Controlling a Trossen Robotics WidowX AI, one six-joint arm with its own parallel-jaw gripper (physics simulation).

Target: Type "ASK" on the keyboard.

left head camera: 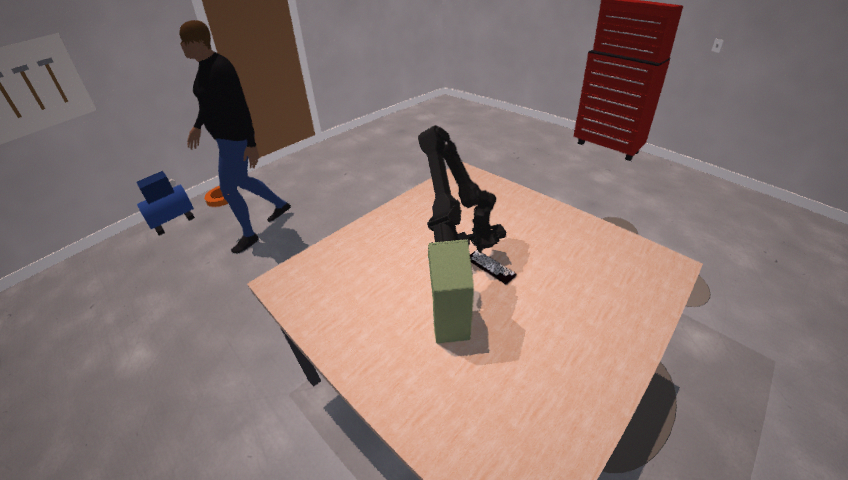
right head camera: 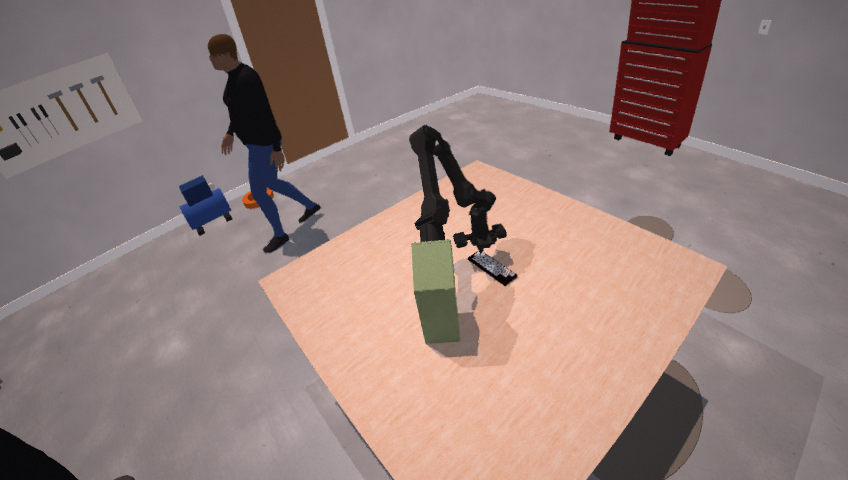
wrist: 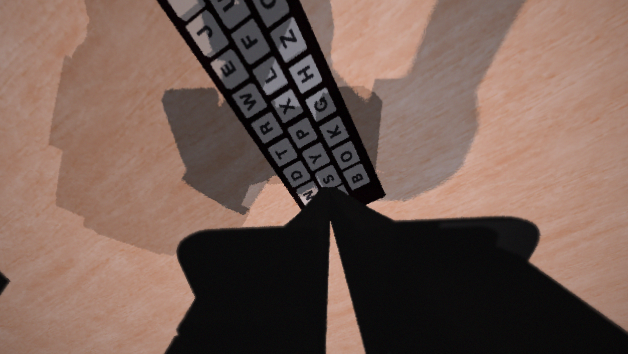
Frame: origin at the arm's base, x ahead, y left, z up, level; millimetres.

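Where they show: gripper, fingertip midpoint: (left head camera: 479,252) (right head camera: 480,252) (wrist: 328,193); arm's base, origin of the base link: (left head camera: 446,246) (right head camera: 432,246).
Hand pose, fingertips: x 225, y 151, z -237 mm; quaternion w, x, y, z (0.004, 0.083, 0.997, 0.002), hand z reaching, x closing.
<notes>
Each offset is from my fingertips to the top centre of the thing. Level surfaces: height alone.
The keyboard {dx +15, dy -59, dz -20 mm} (left head camera: 493,267) (right head camera: 492,268) (wrist: 286,106), black with grey letter keys, lies on the table behind the green block. My gripper (right head camera: 480,249) (wrist: 328,193) is shut and empty, over the keyboard's end nearest the arm. In the wrist view its tips appear right at the lower edge of the S key {dx -2, dy -1, dz -20 mm} (wrist: 328,179) and cover the key below it; whether they touch cannot be told. The K key {dx -12, dy -33, dz -20 mm} (wrist: 333,131) shows beyond, in the row with B and O. The A key's letter does not show in the wrist view.
A tall green block (left head camera: 453,312) (right head camera: 437,315) stands on the wooden table {dz -38 mm} (left head camera: 571,356) (right head camera: 571,356), near the keyboard and arm base. A person (left head camera: 220,101) (right head camera: 252,107) walks on the floor beyond the table. A red tool cabinet (left head camera: 621,95) (right head camera: 657,89) stands by the far wall.
</notes>
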